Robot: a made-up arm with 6 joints. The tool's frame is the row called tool. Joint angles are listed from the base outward. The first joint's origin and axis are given. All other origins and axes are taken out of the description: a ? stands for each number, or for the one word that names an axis. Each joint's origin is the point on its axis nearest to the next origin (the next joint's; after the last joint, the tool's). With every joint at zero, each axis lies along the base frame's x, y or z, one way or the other. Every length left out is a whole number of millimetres.
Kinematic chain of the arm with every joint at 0, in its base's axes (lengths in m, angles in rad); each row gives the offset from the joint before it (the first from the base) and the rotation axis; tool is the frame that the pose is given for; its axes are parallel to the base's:
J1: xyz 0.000 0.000 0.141 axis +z
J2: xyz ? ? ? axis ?
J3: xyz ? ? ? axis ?
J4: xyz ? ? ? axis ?
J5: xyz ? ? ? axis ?
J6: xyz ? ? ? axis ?
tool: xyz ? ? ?
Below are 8 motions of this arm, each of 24 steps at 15 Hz.
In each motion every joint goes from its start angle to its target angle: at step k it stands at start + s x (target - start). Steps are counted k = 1, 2, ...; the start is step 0. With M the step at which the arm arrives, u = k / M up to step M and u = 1 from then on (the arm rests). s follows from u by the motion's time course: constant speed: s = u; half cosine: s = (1 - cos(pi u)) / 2; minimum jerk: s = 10 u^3 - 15 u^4 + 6 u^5.
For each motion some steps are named. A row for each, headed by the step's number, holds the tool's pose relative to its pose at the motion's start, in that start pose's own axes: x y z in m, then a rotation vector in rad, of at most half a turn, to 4 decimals.
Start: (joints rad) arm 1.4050 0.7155 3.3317 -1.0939 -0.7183 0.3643
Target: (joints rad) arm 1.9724 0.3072 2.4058 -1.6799 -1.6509 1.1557
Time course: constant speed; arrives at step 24
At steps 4, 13, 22, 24:
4: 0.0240 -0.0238 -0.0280 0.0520 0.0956 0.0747
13: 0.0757 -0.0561 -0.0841 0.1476 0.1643 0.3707
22: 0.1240 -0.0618 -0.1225 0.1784 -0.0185 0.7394
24: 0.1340 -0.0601 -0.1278 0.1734 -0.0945 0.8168

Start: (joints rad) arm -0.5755 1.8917 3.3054 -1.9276 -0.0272 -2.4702
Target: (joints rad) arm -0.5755 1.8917 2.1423 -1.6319 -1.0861 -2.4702
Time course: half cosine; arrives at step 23
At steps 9, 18, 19, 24:
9: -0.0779 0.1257 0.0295 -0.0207 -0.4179 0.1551
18: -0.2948 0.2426 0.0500 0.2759 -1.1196 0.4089
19: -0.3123 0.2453 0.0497 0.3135 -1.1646 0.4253
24: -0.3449 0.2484 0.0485 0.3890 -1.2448 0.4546

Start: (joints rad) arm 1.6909 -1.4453 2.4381 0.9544 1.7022 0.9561
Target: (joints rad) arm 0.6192 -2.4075 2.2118 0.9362 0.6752 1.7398
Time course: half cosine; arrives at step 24
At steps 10, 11, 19, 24:
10: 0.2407 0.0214 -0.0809 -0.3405 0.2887 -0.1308
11: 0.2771 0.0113 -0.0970 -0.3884 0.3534 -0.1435
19: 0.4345 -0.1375 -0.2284 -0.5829 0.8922 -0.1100
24: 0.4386 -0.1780 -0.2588 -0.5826 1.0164 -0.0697

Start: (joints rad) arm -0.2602 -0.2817 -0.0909 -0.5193 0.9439 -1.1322
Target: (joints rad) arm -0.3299 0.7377 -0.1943 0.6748 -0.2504 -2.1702
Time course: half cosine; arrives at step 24
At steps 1, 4, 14, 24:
1: 0.0001 -0.0015 0.0002 -0.0007 0.0062 -0.0072
4: 0.0018 -0.0238 0.0035 -0.0110 0.0930 -0.1174
14: -0.0378 -0.2312 0.0272 -0.1907 0.4229 -1.3486
24: -0.1380 -0.3629 0.0448 -0.5802 0.2425 -2.0867

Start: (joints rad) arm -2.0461 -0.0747 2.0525 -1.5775 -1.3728 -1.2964
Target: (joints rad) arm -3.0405 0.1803 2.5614 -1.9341 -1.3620 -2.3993
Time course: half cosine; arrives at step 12
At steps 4, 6, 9, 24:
4: 0.0347 -0.0129 -0.0027 0.1969 -0.0848 -0.1513
6: 0.0650 -0.0362 -0.0001 0.4064 -0.2061 -0.2944
9: 0.0943 -0.0838 0.0112 0.7203 -0.4486 -0.4666
24: 0.1001 -0.1073 0.0177 0.8541 -0.5753 -0.5215

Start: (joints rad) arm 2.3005 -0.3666 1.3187 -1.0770 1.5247 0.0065
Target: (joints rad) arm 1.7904 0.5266 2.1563 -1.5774 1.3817 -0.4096
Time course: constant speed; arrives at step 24
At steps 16, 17, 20, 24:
16: -0.0848 -0.1930 0.0072 0.2524 0.1373 -0.0155
17: -0.0855 -0.2059 0.0117 0.2676 0.1451 -0.0177
20: -0.0840 -0.2434 0.0281 0.3128 0.1677 -0.0252
24: -0.0742 -0.2903 0.0557 0.3723 0.1961 -0.0369

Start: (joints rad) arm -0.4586 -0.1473 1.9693 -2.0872 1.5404 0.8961
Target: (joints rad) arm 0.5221 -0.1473 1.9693 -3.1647 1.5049 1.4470
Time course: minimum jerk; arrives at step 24
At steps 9, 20, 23, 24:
9: -0.0094 0.0360 0.0272 -0.0423 0.3747 -0.3789
20: 0.0907 0.1283 0.1532 0.1818 1.5197 -0.9354
23: 0.1011 0.1294 0.1600 0.2105 1.5798 -0.9455
24: 0.1013 0.1295 0.1601 0.2111 1.5810 -0.9457

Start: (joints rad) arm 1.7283 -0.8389 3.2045 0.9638 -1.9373 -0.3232
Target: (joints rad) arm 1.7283 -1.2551 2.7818 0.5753 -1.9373 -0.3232
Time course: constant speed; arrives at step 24
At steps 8, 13, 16, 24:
8: -0.0003 0.0176 0.0477 -0.0480 0.0395 0.1136
13: -0.0022 0.0268 0.0771 -0.0779 0.0643 0.1846
16: -0.0041 0.0316 0.0944 -0.0958 0.0792 0.2273
24: -0.0113 0.0418 0.1394 -0.1435 0.1191 0.3409

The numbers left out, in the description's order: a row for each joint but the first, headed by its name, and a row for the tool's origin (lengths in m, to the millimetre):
J2: xyz 0.000 0.000 0.000, axis +y
J3: xyz 0.000 0.000 0.341, axis -y
J4: xyz 0.358 0.000 0.000, axis -x
J5: xyz 0.000 -0.137 0.000, axis -y
J6: xyz 0.000 0.000 0.000, axis -x
tool: xyz 0.000 0.000 0.000

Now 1 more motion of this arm.
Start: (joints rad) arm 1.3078 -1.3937 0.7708 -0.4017 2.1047 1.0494
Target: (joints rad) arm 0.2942 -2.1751 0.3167 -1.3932 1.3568 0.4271
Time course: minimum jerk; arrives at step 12
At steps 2, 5, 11, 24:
2: 0.0030 0.0086 0.0205 0.0395 0.0264 0.0126
5: 0.0110 0.0468 0.2168 0.4097 0.2885 0.1370
11: -0.0341 -0.1170 0.6070 1.1889 1.0506 0.5031
24: -0.0345 -0.1195 0.6094 1.1941 1.0581 0.5066

